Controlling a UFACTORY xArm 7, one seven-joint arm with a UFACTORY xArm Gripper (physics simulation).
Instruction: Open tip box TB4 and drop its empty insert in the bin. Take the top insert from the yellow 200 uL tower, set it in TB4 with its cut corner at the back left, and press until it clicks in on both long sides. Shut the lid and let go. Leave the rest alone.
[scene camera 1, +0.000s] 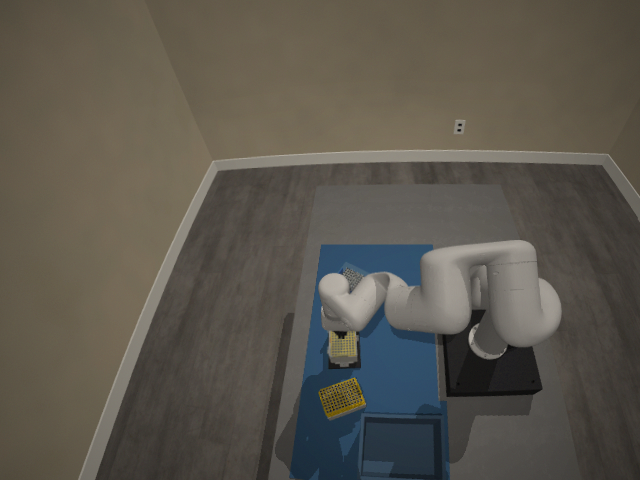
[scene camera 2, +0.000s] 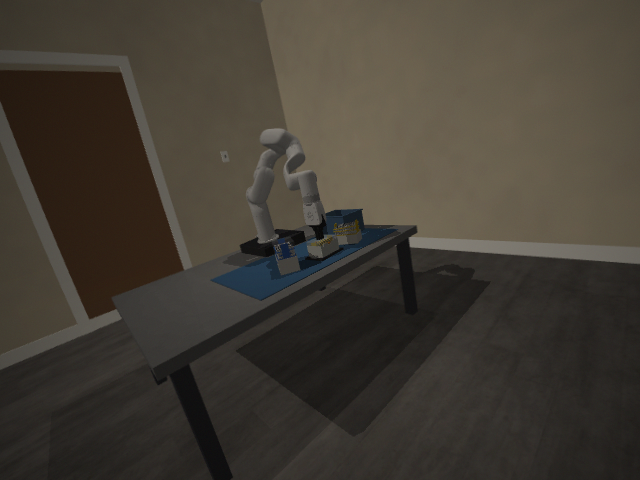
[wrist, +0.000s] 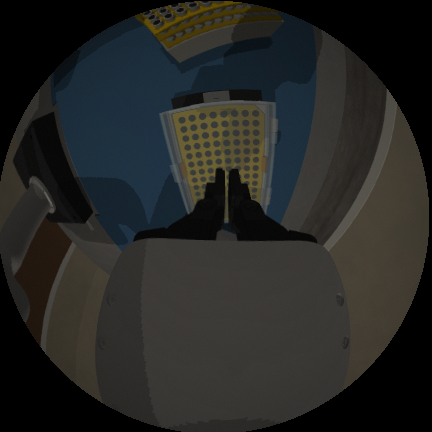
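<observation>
Tip box TB4 (scene camera 1: 336, 360) (scene camera 2: 324, 251) stands in a black holder (scene camera 1: 334, 366) (wrist: 189, 100). A pale yellow insert (scene camera 1: 343, 345) (wrist: 220, 132) lies in it, its cut corner at the upper right in the wrist view. Orange spots show midway on both long sides; whether these are clicked in is not clear. The box's lid is not clearly visible. The gripper (scene camera 1: 341, 334) (scene camera 2: 320, 238) (wrist: 227, 171) is shut and empty, fingertips down at the insert's top; contact cannot be told. The yellow tower (scene camera 1: 342, 397) (scene camera 2: 348, 232) (wrist: 215, 22) stands apart from the box.
The blue bin (scene camera 1: 362, 444) (scene camera 2: 345, 222) stands beyond the yellow tower. A blue-topped box with a grey grid (scene camera 1: 353, 277) (scene camera 2: 285, 251) stands at the other end of the blue mat (scene camera 1: 398, 372) (scene camera 2: 248, 279), partly behind the arm in the first scene view. The black arm base (scene camera 1: 496, 382) stands beside the mat.
</observation>
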